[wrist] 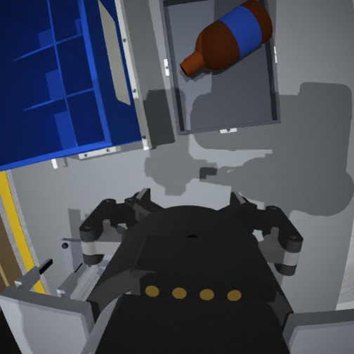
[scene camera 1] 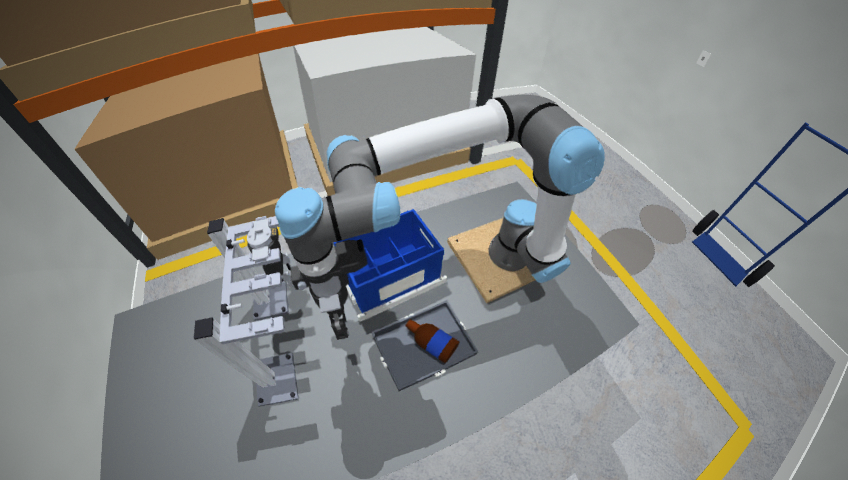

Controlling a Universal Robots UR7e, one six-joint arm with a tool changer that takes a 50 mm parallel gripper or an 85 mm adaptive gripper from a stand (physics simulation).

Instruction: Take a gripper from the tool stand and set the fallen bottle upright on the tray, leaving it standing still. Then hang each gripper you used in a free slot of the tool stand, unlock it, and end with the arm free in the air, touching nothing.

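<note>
The brown bottle with a blue label lies on its side in the shallow grey tray. In the scene view its neck points to the back left, towards the crate. My gripper, the black adaptive one, is on the arm, with its fingers spread open and nothing between them. It hangs in the air between the tool stand and the tray, apart from the bottle. The tool stand is just left of it in the scene view. What looks like another gripper hangs in the stand's back part.
A blue divided crate stands behind the tray in the scene view, close to it. The arm's base is on a wooden board to the right. A rack with large boxes stands at the back, and a blue hand truck at the far right.
</note>
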